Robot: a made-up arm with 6 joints. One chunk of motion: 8 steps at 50 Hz.
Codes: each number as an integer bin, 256 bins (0 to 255) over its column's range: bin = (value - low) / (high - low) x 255, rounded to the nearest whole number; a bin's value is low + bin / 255 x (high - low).
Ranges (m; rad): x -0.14..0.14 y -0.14..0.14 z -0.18..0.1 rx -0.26..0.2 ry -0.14..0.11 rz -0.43..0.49
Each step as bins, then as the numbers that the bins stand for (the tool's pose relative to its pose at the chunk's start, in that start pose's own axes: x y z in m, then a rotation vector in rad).
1 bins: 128 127 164 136 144 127
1 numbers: 0.0005 -0.0005 0.0001 -0.0147 0.0012 0.0282
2 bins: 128 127 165 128 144 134
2 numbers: 0.0005 -0.0005 0.0012 -0.0291 0.0012 0.0535
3 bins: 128 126 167 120 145 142
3 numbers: 0.0005 -0.0016 0.0034 -0.0435 0.0022 0.0823
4 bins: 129 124 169 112 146 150
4 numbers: 0.0016 -0.0038 0.0056 -0.0580 0.0031 0.1112
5 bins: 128 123 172 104 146 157
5 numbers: 0.0005 -0.0049 0.0089 -0.0724 0.0031 0.1364
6 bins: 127 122 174 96 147 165
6 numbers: -0.0005 -0.0060 0.0111 -0.0868 0.0041 0.1653
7 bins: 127 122 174 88 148 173
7 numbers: -0.0005 -0.0060 0.0111 -0.1013 0.0051 0.1942
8 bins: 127 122 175 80 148 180
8 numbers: -0.0005 -0.0060 0.0122 -0.1157 0.0051 0.2194
